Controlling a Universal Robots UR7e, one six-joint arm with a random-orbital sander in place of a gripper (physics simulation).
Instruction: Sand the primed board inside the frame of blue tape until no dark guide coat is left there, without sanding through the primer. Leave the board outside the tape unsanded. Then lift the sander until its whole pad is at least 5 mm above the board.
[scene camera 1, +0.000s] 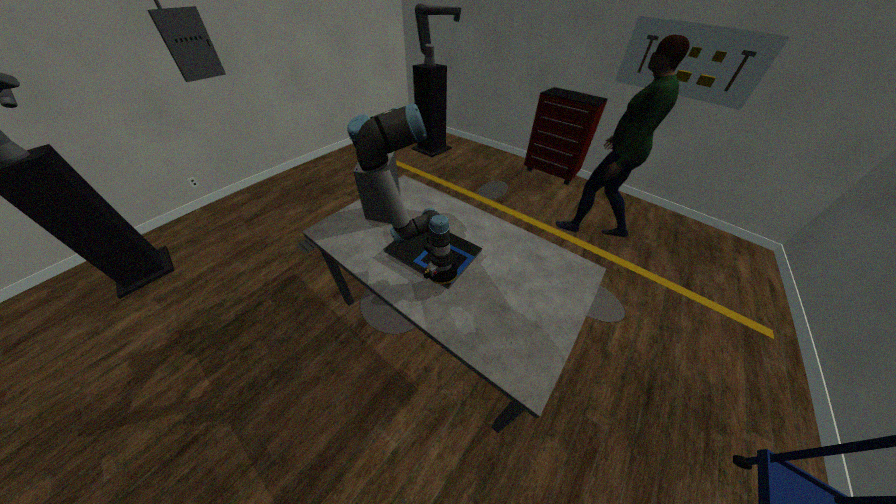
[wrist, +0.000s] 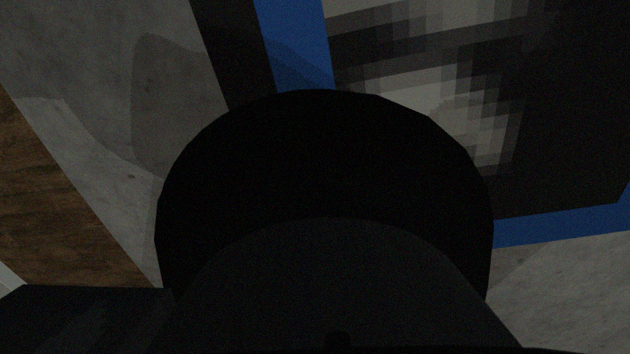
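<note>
The sander (scene camera 1: 444, 274) (wrist: 325, 160) is at the end of the arm, over the near corner of the taped area; it has no fingers. Its pad hides the tape corner and the surface beneath. Whether the pad touches the board cannot be told. The dark board (scene camera 1: 401, 250) lies on the table. The blue tape frame (scene camera 1: 469, 257) (wrist: 295, 45) runs up from the pad and off to its right in the wrist view. Inside it, pale sanded patches (wrist: 410, 92) show above and right of the pad, with grey blocky edges. Dark guide coat (wrist: 570, 125) covers the right part. A dark board strip (wrist: 235, 55) lies outside the left tape.
The grey table (scene camera 1: 520, 300) (wrist: 575, 295) extends around the board. A person in green (scene camera 1: 648, 119) stands beyond the yellow floor line (scene camera 1: 626, 263), near a red tool cabinet (scene camera 1: 563, 134). A blue cart (scene camera 1: 795, 482) shows at the lower right.
</note>
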